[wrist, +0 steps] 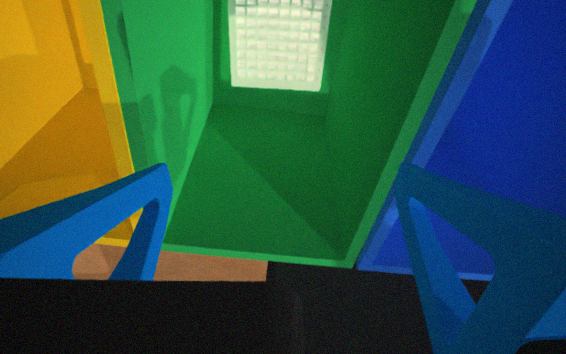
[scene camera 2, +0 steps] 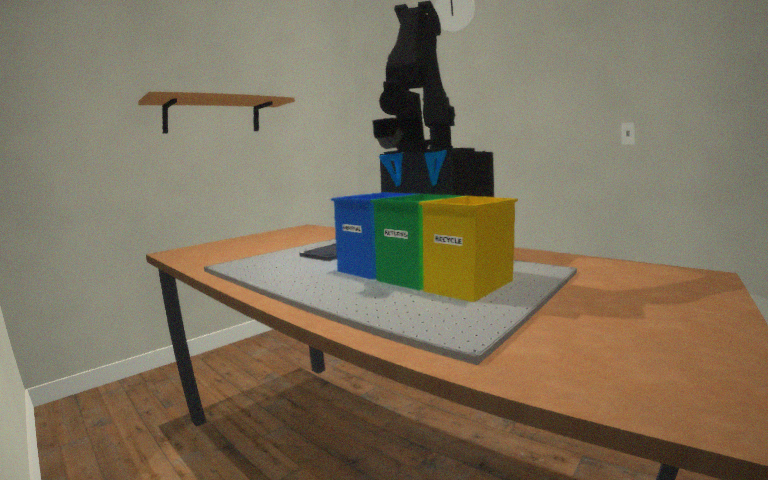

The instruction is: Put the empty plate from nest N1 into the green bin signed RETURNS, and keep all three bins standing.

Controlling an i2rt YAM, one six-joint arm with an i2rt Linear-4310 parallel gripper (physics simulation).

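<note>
The white plate with its grid of wells shows inside the green bin in the wrist view, lower than the rim, its far part cut off by the view's top edge. The green bin is signed RETURNS and stands upright between the blue bin and the yellow bin, signed RECYCLE; both stand upright. My gripper is open and empty, its blue fingers above the bins. The plate does not show in the scene view. Nest N1 cannot be made out.
The bins stand close together on a grey perforated board on the wooden table. A dark flat pad lies beside the blue bin. The arm's black base is behind the bins. A wall shelf hangs at the left.
</note>
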